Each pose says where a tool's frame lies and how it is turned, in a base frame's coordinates. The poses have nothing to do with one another.
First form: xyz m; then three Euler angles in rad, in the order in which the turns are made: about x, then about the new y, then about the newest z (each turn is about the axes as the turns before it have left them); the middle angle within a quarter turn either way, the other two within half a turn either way.
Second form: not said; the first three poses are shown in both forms.
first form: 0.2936, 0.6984, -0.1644, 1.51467, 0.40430, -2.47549
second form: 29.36, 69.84, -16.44, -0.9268, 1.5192, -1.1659
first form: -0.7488, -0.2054, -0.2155, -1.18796, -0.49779, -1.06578
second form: -74.88, -20.54, -21.55, -2.8265, 1.2364, 2.1007
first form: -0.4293, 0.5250, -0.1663, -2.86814, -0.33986, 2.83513
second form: -42.93, 52.50, -16.63, 2.1357, 2.7087, 2.4893
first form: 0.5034, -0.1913, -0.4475, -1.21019, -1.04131, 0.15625
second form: 50.34, -19.13, -44.75, -1.7292, 1.3916, 2.6406
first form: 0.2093, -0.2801, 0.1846, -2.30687, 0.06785, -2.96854
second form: 20.93, -28.01, 18.46, 1.6825, 2.3048, 1.4794
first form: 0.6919, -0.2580, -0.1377, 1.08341, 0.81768, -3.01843
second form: 69.19, -25.80, -13.77, -1.8166, 1.2448, -0.6917
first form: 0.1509, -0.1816, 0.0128, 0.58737, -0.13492, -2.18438
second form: 15.09, -18.16, 1.28, -0.4142, 0.6009, -1.8110
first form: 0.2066, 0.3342, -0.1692, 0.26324, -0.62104, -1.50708
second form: 20.66, 33.42, -16.92, 1.2008, 0.6677, -2.7928
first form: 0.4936, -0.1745, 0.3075, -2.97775, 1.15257, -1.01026
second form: 49.36, -17.45, 30.75, 2.3103, 1.9831, 0.0724
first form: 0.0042, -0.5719, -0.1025, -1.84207, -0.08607, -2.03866
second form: 0.42, -57.19, -10.25, 2.6976, 1.8410, 1.6601
